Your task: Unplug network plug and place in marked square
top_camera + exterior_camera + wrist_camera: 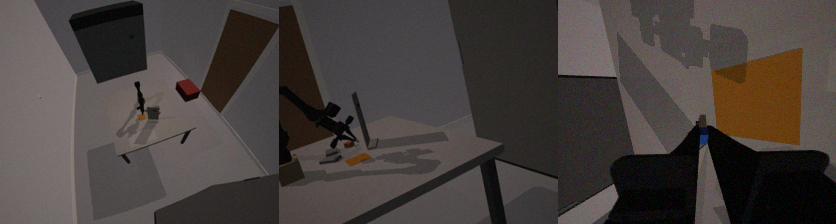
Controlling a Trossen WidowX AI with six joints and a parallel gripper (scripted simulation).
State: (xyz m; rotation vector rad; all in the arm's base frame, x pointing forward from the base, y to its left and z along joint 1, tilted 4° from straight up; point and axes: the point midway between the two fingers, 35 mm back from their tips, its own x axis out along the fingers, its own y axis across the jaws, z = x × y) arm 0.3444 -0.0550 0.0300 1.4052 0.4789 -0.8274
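My gripper tip is 20 mm past the orange marked square, 10 mm to the left of it and 100 mm above it. Also, from my gripper tip: network plug (right at my gripper tip); grey upright panel (100 mm ahead, 160 mm to the left, 50 mm above).
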